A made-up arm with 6 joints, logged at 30 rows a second.
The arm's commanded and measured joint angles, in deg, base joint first. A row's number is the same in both.
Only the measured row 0 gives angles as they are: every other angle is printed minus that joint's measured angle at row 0.
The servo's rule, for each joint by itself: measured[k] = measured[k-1] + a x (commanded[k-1-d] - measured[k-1]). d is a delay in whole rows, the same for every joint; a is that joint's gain. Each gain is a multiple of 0.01, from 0.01 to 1. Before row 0 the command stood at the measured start. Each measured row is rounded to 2 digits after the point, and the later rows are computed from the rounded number. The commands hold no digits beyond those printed.
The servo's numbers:
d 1
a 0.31 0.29 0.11 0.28 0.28 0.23
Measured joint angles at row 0:
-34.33, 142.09, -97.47, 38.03, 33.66, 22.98
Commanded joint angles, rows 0 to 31:
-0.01, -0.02, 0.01, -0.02, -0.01, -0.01
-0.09, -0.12, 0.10, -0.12, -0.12, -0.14
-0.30, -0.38, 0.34, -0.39, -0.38, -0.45
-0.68, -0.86, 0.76, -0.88, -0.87, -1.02
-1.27, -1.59, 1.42, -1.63, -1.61, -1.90
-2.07, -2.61, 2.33, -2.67, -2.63, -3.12
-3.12, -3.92, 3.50, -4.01, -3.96, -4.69
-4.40, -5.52, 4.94, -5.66, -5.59, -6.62
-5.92, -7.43, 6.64, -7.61, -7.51, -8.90
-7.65, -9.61, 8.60, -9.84, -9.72, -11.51
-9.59, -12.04, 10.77, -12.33, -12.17, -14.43
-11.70, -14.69, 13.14, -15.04, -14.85, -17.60
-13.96, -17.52, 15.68, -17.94, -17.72, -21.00
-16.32, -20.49, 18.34, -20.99, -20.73, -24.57
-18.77, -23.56, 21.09, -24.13, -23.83, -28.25
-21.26, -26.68, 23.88, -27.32, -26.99, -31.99
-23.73, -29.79, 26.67, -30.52, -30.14, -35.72
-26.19, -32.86, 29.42, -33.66, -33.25, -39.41
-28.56, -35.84, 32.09, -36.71, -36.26, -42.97
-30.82, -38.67, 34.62, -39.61, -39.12, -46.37
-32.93, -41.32, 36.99, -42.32, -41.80, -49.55
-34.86, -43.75, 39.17, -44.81, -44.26, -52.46
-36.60, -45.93, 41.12, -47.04, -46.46, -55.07
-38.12, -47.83, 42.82, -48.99, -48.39, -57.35
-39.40, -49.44, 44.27, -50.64, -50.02, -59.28
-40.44, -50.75, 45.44, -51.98, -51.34, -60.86
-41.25, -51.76, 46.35, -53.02, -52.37, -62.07
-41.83, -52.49, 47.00, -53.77, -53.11, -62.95
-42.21, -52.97, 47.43, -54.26, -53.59, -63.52
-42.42, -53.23, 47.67, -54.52, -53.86, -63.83
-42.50, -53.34, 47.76, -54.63, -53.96, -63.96
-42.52, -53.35, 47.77, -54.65, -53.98, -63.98
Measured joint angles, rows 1 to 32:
0.00, 0.00, 0.00, 0.00, 0.00, 0.00
0.00, -0.01, 0.00, -0.01, 0.00, 0.00
-0.03, -0.04, 0.01, -0.04, -0.03, -0.03
-0.11, -0.14, 0.05, -0.14, -0.13, -0.13
-0.29, -0.35, 0.13, -0.35, -0.34, -0.33
-0.59, -0.71, 0.27, -0.71, -0.70, -0.69
-1.05, -1.26, 0.50, -1.26, -1.24, -1.25
-1.69, -2.03, 0.83, -2.03, -2.00, -2.04
-2.53, -3.04, 1.28, -3.05, -3.01, -3.09
-3.58, -4.31, 1.87, -4.33, -4.27, -4.43
-4.84, -5.85, 2.61, -5.87, -5.80, -6.06
-6.31, -7.65, 3.51, -7.68, -7.58, -7.99
-7.98, -9.69, 4.57, -9.74, -9.62, -10.20
-9.83, -11.96, 5.79, -12.04, -11.89, -12.68
-11.84, -14.43, 7.17, -14.55, -14.37, -15.41
-13.99, -17.08, 8.70, -17.23, -17.02, -18.36
-16.24, -19.86, 10.37, -20.06, -19.81, -21.49
-18.56, -22.74, 12.16, -22.99, -22.70, -24.76
-20.93, -25.67, 14.06, -25.98, -25.65, -28.13
-23.30, -28.62, 16.04, -28.98, -28.62, -31.54
-25.63, -31.53, 18.08, -31.96, -31.56, -34.95
-27.89, -34.37, 20.16, -34.86, -34.43, -38.31
-30.05, -37.09, 22.25, -37.65, -37.18, -41.56
-32.08, -39.65, 24.33, -40.28, -39.78, -44.67
-33.95, -42.02, 26.36, -42.72, -42.19, -47.59
-35.64, -44.17, 28.33, -44.94, -44.38, -50.28
-37.13, -46.08, 30.21, -46.91, -46.33, -52.71
-38.41, -47.73, 31.99, -48.62, -48.02, -54.86
-39.47, -49.11, 33.64, -50.06, -49.45, -56.72
-40.32, -50.23, 35.16, -51.24, -50.61, -58.28
-40.97, -51.10, 36.54, -52.16, -51.52, -59.56
-41.44, -51.75, 37.77, -52.85, -52.20, -60.57

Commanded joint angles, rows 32 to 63:
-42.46, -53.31, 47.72, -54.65, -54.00, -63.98
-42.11, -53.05, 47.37, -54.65, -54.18, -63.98
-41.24, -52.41, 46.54, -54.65, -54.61, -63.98
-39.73, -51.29, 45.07, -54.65, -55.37, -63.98
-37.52, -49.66, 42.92, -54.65, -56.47, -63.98
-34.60, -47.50, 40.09, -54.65, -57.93, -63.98
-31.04, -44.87, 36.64, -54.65, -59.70, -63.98
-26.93, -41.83, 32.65, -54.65, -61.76, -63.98
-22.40, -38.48, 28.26, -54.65, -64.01, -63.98
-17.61, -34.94, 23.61, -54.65, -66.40, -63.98
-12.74, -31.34, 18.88, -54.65, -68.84, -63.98
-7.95, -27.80, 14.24, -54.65, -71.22, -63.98
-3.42, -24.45, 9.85, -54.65, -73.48, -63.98
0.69, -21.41, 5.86, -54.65, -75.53, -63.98
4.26, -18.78, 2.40, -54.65, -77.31, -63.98
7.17, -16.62, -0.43, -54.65, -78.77, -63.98
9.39, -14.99, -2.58, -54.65, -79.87, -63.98
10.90, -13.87, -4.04, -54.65, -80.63, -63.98
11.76, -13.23, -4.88, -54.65, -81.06, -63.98
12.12, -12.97, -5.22, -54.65, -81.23, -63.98
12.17, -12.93, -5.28, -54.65, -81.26, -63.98
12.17, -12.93, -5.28, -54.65, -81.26, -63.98
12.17, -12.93, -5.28, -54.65, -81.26, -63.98
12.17, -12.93, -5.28, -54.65, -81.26, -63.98
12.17, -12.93, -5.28, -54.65, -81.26, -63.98
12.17, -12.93, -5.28, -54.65, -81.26, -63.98
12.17, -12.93, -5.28, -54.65, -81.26, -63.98
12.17, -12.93, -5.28, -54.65, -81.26, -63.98
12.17, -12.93, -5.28, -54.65, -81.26, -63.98
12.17, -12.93, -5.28, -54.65, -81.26, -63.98
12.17, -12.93, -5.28, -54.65, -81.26, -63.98
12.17, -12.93, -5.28, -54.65, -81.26, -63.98
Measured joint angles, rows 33 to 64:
-41.77, -52.21, 38.87, -53.35, -52.70, -61.35
-41.98, -52.53, 39.84, -53.71, -53.06, -61.95
-42.02, -52.68, 40.67, -53.97, -53.37, -62.42
-41.78, -52.60, 41.32, -54.16, -53.72, -62.78
-41.14, -52.22, 41.73, -54.30, -54.18, -63.06
-40.02, -51.48, 41.86, -54.40, -54.82, -63.27
-38.34, -50.33, 41.67, -54.47, -55.69, -63.43
-36.08, -48.75, 41.12, -54.52, -56.81, -63.56
-33.24, -46.74, 40.19, -54.56, -58.20, -63.66
-29.88, -44.34, 38.88, -54.59, -59.83, -63.73
-26.08, -41.61, 37.20, -54.61, -61.67, -63.79
-21.94, -38.63, 35.18, -54.62, -63.68, -63.83
-17.60, -35.49, 32.88, -54.63, -65.79, -63.86
-13.20, -32.29, 30.35, -54.64, -67.94, -63.89
-8.89, -29.13, 27.66, -54.64, -70.07, -63.91
-4.81, -26.13, 24.88, -54.64, -72.10, -63.93
-1.10, -23.37, 22.10, -54.64, -73.97, -63.94
2.15, -20.94, 19.39, -54.64, -75.62, -63.95
4.86, -18.89, 16.81, -54.64, -77.02, -63.96
7.00, -17.25, 14.42, -54.64, -78.15, -63.96
8.59, -16.01, 12.26, -54.64, -79.01, -63.96
9.70, -15.12, 10.33, -54.64, -79.64, -63.96
10.47, -14.48, 8.61, -54.64, -80.09, -63.96
11.00, -14.03, 7.08, -54.64, -80.42, -63.96
11.36, -13.71, 5.72, -54.64, -80.66, -63.96
11.61, -13.48, 4.51, -54.64, -80.83, -63.96
11.78, -13.32, 3.43, -54.64, -80.95, -63.96
11.90, -13.21, 2.47, -54.64, -81.04, -63.96
11.98, -13.13, 1.62, -54.64, -81.10, -63.96
12.04, -13.07, 0.86, -54.64, -81.14, -63.96
12.08, -13.03, 0.18, -54.64, -81.17, -63.96
12.11, -13.00, -0.42, -54.64, -81.20, -63.96

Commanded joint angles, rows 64 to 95:
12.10, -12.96, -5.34, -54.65, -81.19, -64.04
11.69, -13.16, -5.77, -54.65, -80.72, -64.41
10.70, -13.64, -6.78, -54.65, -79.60, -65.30
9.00, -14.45, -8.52, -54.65, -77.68, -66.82
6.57, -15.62, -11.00, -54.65, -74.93, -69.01
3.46, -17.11, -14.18, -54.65, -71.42, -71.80
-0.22, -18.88, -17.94, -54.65, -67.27, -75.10
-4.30, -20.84, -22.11, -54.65, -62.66, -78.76
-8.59, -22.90, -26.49, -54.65, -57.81, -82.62
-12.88, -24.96, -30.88, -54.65, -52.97, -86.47
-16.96, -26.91, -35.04, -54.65, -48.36, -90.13
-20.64, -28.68, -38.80, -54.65, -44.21, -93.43
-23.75, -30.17, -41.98, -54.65, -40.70, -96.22
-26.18, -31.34, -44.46, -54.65, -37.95, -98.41
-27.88, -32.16, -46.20, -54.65, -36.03, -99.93
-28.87, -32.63, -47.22, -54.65, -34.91, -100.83
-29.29, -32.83, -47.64, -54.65, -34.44, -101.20
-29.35, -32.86, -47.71, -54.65, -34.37, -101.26
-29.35, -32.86, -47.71, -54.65, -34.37, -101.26
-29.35, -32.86, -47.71, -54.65, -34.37, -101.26
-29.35, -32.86, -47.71, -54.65, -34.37, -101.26
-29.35, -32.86, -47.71, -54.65, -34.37, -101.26
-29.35, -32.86, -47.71, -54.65, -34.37, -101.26
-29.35, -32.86, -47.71, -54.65, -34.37, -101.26
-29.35, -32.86, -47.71, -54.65, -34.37, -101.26
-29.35, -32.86, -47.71, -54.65, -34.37, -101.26
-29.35, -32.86, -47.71, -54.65, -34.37, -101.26
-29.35, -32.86, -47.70, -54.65, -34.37, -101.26
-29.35, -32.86, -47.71, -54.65, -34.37, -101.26
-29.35, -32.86, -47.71, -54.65, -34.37, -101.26
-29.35, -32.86, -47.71, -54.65, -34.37, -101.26
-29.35, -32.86, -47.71, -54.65, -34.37, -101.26
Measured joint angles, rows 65 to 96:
12.13, -12.98, -0.95, -54.64, -81.22, -63.96
12.12, -12.97, -1.43, -54.64, -81.21, -63.98
11.99, -13.03, -1.91, -54.64, -81.07, -64.08
11.59, -13.21, -2.45, -54.64, -80.66, -64.36
10.79, -13.57, -3.12, -54.64, -79.83, -64.93
9.48, -14.16, -3.99, -54.64, -78.46, -65.87
7.61, -15.02, -5.11, -54.64, -76.49, -67.23
5.18, -16.14, -6.52, -54.64, -73.91, -69.04
2.24, -17.50, -8.23, -54.64, -70.76, -71.28
-1.12, -19.07, -10.24, -54.64, -67.13, -73.89
-4.77, -20.78, -12.51, -54.64, -63.17, -76.78
-8.55, -22.56, -14.99, -54.64, -59.02, -79.85
-12.30, -24.33, -17.61, -54.64, -54.87, -82.97
-15.85, -26.02, -20.29, -54.64, -50.90, -86.02
-19.05, -27.56, -22.95, -54.64, -47.27, -88.87
-21.79, -28.89, -25.51, -54.64, -44.12, -91.41
-23.98, -29.97, -27.90, -54.64, -41.54, -93.58
-25.63, -30.80, -30.07, -54.64, -39.55, -95.33
-26.78, -31.40, -32.01, -54.64, -38.10, -96.69
-27.58, -31.82, -33.74, -54.64, -37.06, -97.74
-28.13, -32.12, -35.28, -54.64, -36.31, -98.55
-28.51, -32.33, -36.65, -54.64, -35.77, -99.17
-28.77, -32.48, -37.87, -54.64, -35.38, -99.65
-28.95, -32.59, -38.95, -54.64, -35.10, -100.02
-29.07, -32.67, -39.91, -54.64, -34.90, -100.31
-29.16, -32.73, -40.77, -54.64, -34.75, -100.53
-29.22, -32.77, -41.53, -54.64, -34.64, -100.70
-29.26, -32.80, -42.21, -54.64, -34.56, -100.83
-29.29, -32.82, -42.81, -54.64, -34.51, -100.93
-29.31, -32.83, -43.35, -54.64, -34.47, -101.01
-29.32, -32.84, -43.83, -54.64, -34.44, -101.07
-29.33, -32.85, -44.26, -54.64, -34.42, -101.11

